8 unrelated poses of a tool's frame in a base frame.
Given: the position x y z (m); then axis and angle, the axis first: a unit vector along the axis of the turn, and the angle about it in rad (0 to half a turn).
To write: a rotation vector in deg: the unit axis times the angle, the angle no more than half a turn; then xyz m. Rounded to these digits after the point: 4 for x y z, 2 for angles.
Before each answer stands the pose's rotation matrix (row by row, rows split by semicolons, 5 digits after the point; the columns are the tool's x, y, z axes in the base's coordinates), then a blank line. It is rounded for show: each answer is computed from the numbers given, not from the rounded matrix.
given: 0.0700 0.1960 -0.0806 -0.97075 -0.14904 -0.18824 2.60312
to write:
0.89286 0.36542 0.26318; 0.17235 -0.81721 0.54996; 0.41604 -0.44568 -0.79264

-144.79 -22.23 -28.08 0.0700 0.1960 -0.0806
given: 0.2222 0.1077 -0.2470 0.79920 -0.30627 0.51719 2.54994
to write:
0.33884 -0.73639 0.58560; -0.15948 -0.65836 -0.73561; 0.92723 0.15587 -0.34052

116.76 -44.75 75.56 0.2222 0.1077 -0.2470
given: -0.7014 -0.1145 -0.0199 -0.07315 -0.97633 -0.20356 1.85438
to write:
-0.27295 0.28683 -0.91827; -0.10403 0.94012 0.32458; 0.95639 0.18412 -0.22677

-7.77 -103.73 -21.63 -0.7014 -0.1145 -0.0199
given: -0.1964 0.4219 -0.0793 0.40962 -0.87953 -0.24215 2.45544
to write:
-0.47608 -0.48560 -0.73317; -0.79243 0.59839 0.11824; 0.38131 0.63728 -0.66969

57.63 -123.74 -34.07 -0.1964 0.4219 -0.0793
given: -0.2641 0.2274 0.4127 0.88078 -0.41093 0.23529 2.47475
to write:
0.59958 -0.79187 0.11592; -0.50081 -0.48423 -0.71743; 0.62425 0.37211 -0.68692

124.89 -58.27 33.36 -0.2641 0.2274 0.4127
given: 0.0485 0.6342 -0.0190 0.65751 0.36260 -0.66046 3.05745
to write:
-0.13336 0.53149 -0.83650; 0.42047 -0.73397 -0.53337; -0.89745 -0.42286 -0.12560

115.18 63.52 -115.70 0.0485 0.6342 -0.0190
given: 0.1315 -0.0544 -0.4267 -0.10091 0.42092 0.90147 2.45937
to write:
-0.75809 -0.64384 0.10382; 0.49295 -0.46148 0.73759; -0.42697 0.61033 0.66722

-14.22 59.31 127.03 0.1315 -0.0544 -0.4267
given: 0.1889 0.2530 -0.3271 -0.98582 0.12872 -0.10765 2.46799
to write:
0.94984 -0.15892 0.26936; -0.29323 -0.75206 0.59027; 0.10877 -0.63965 -0.76093

-139.40 18.20 -15.22 0.1889 0.2530 -0.3271
